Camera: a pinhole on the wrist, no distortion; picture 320 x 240 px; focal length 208.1 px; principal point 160.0 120.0 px. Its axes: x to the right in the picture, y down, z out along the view. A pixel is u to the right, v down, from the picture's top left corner.
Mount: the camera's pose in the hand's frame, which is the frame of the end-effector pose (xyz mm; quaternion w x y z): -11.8 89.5 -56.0 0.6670 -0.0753 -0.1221 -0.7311
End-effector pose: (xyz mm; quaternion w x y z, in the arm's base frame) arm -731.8 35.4 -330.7 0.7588 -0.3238 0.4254 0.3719
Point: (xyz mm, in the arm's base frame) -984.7 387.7 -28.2
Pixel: 105 7
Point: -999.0 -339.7 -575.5
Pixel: behind the camera
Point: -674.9 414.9 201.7
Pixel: 242 23
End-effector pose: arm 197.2 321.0 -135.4 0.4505 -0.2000 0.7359 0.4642
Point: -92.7 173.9 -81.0
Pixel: behind the camera
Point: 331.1 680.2 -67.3
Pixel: 209 100
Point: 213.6 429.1 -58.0
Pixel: 240 65
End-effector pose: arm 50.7 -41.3 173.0 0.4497 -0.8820 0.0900 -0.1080
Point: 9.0 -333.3 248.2
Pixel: behind the camera
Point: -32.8 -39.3 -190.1
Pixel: 73 46
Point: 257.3 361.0 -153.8
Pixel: 244 166
